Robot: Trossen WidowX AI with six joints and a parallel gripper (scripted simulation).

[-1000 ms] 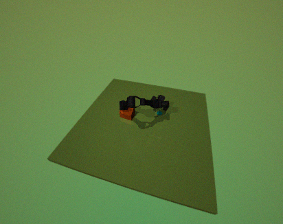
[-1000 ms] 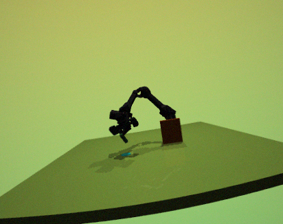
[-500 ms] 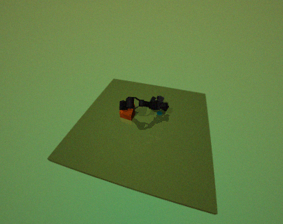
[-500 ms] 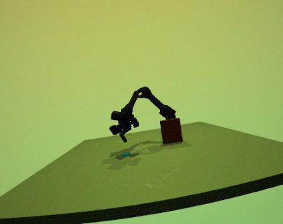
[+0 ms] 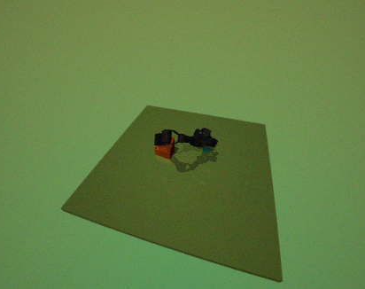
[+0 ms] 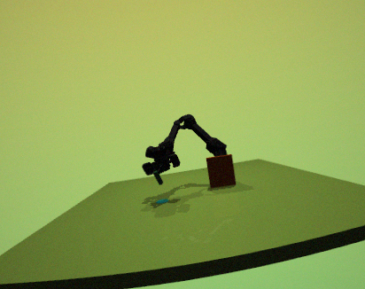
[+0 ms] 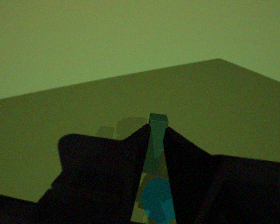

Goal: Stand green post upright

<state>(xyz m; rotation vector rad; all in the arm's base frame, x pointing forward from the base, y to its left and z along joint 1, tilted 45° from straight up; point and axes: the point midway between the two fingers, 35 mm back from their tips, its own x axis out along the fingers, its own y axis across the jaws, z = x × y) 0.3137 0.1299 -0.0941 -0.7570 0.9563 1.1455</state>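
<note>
The cyan circle is 3 cm to the right of my gripper tip and 14 cm below it. From my gripper tip the other things lie so: green post 2 cm below.
</note>
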